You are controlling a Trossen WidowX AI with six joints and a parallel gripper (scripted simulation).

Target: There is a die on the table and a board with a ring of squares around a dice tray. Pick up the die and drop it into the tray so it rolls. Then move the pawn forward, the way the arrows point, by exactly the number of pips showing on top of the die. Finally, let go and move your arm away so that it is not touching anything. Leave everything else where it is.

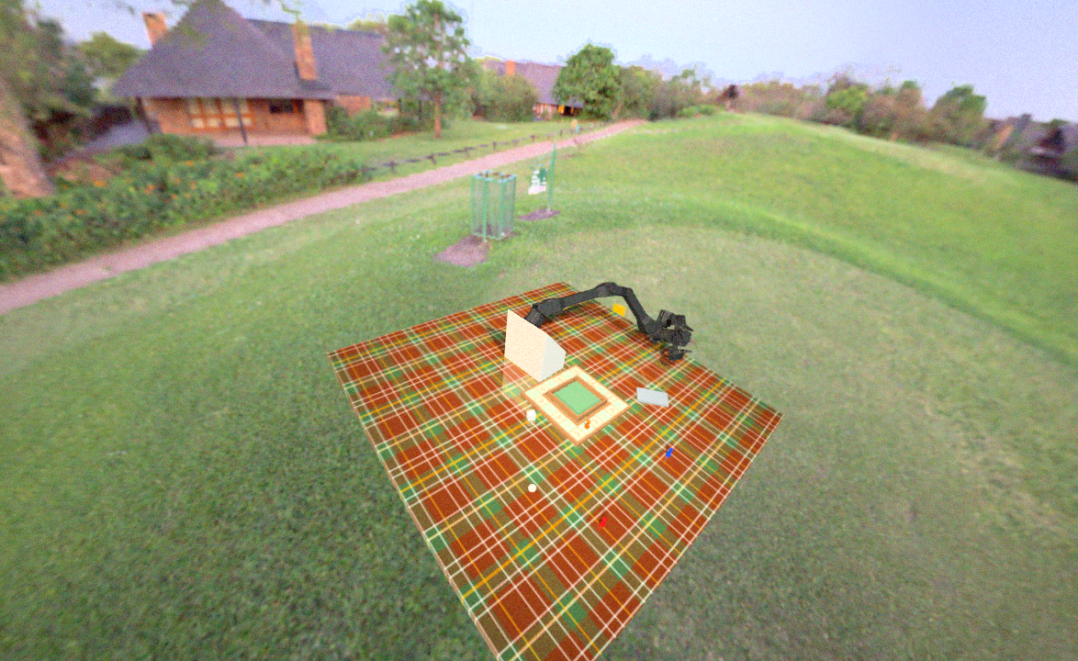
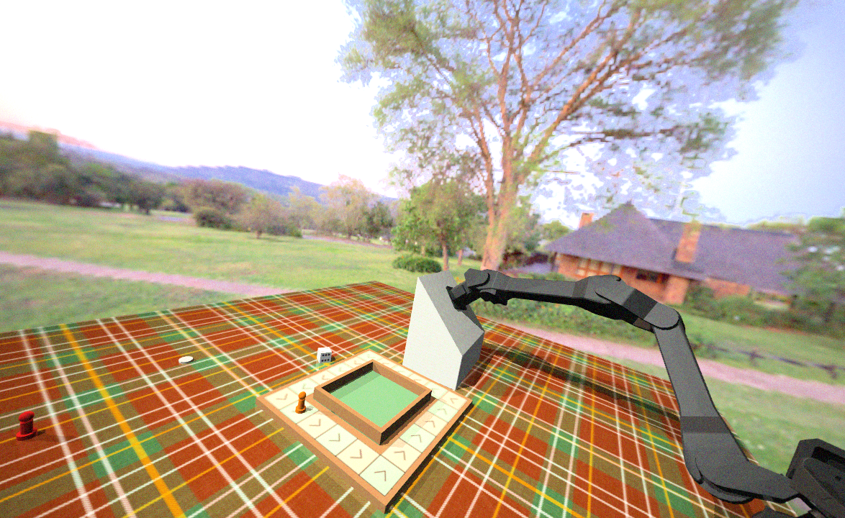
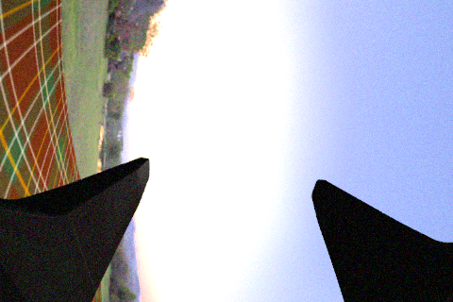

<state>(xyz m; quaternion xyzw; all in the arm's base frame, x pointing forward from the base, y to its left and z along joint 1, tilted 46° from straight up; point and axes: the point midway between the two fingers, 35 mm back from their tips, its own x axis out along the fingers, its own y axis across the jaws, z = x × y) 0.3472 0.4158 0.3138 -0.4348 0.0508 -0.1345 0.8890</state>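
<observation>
The white die is 11 cm behind my gripper tip, 66 cm to the right of it and 17 cm below it. Round my gripper tip: blue piece 24 cm ahead, 36 cm to the right, 17 cm below; then grey flat piece 3 cm ahead, 20 cm to the right, 18 cm below; then green dice tray 9 cm behind, 48 cm to the right, 18 cm below.
</observation>
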